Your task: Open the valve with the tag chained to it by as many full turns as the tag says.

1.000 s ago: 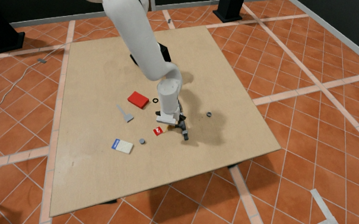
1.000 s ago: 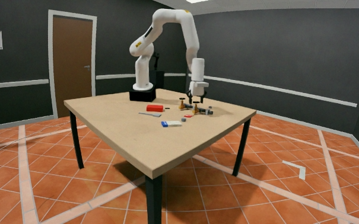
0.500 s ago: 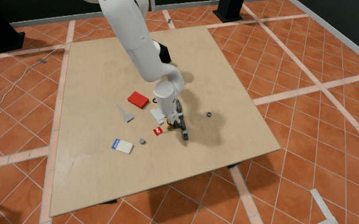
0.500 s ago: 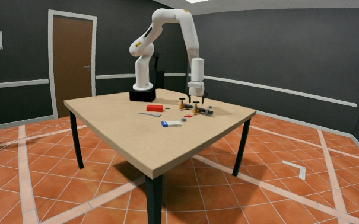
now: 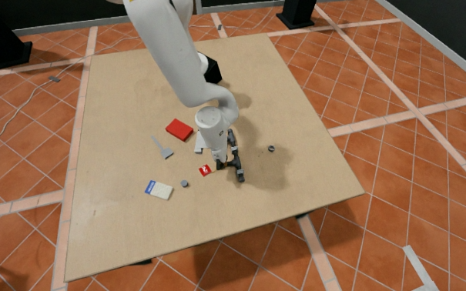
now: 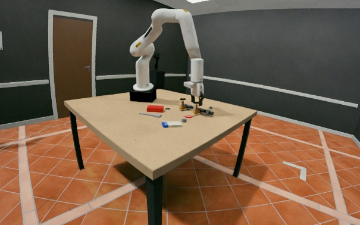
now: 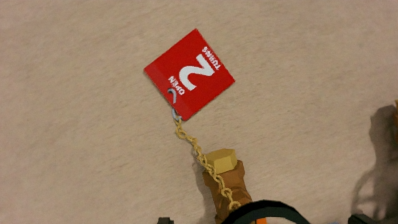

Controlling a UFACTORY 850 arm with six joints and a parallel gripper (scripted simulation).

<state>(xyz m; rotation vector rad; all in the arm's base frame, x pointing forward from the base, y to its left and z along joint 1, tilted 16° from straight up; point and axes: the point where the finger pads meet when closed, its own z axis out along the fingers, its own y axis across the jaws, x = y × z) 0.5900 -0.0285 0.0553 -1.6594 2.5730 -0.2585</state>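
The red tag lies 8 cm to the right of my hand and 9 cm below it. The rest, counted from my hand: blue card: 1 cm ahead, 31 cm to the right, 8 cm below; red block: 27 cm behind, 14 cm to the right, 8 cm below; grey scraper: 20 cm behind, 25 cm to the right, 8 cm below.
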